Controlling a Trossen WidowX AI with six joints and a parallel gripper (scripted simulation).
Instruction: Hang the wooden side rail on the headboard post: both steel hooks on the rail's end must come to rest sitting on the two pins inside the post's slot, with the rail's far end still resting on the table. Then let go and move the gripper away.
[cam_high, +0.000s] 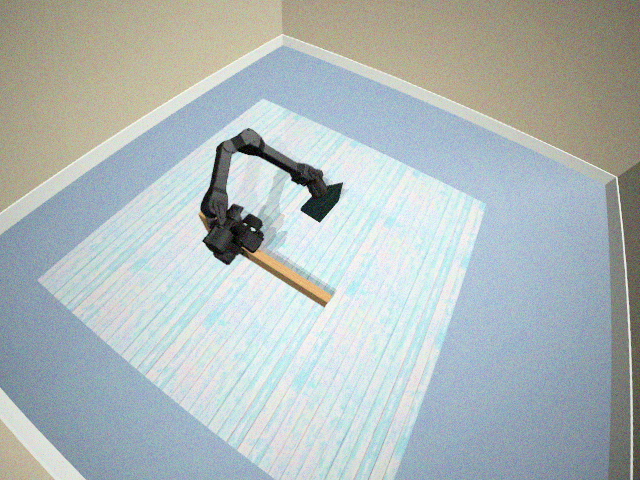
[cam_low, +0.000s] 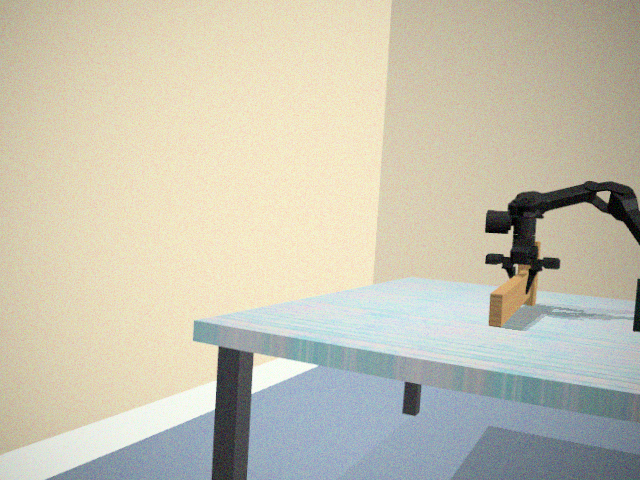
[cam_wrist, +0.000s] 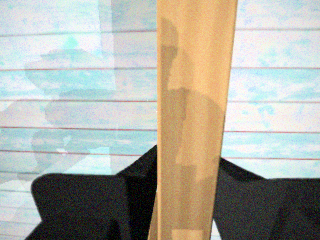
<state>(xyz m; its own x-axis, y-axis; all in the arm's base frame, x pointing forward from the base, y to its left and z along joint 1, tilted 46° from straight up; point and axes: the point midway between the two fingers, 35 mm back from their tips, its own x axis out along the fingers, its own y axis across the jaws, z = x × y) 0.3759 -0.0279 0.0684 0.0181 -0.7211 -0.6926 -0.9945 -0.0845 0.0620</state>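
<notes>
Now: the headboard post 10 mm ahead of my gripper tip, 110 mm to the right of it and 40 mm above it.
</notes>
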